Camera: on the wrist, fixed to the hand. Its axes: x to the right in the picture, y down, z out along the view.
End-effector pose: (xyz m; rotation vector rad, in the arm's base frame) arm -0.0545 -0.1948 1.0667 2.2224 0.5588 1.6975
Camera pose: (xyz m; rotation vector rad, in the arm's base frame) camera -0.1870 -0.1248 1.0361 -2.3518 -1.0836 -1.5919
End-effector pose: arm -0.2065 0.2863 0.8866 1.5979 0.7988 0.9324
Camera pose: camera -0.3259 0.3388 0.8067 2.0128 1.1495 0.7449
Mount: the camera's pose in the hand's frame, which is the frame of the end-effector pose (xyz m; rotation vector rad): -0.0238 -0.0927 -0.1193 0.5243 0.0192 -0.0388
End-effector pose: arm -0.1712 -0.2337 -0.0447 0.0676 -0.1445 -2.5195
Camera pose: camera -0.1954 -0.1554 -0.1738 0.3058 -0.7973 -2.4527
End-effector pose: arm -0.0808 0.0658 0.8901 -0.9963 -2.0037 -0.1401
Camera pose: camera -0.0598 -0.0631 0.9697 -0.6154 -1.8984 0.3392
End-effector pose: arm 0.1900 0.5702 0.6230 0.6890 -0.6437 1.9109
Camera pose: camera 0.2607 0.6741 0.5359 0.9970 -0.1054 2.0621
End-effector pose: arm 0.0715 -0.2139 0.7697 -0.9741 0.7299 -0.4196
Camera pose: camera -0.0315 -0.3173 0.8156 -0.4911 0.5761 -0.6177
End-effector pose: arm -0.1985 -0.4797 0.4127 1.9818 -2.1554 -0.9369
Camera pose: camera -0.0603 -0.5020 0.4742 -1.8765 2.1540 0.3104
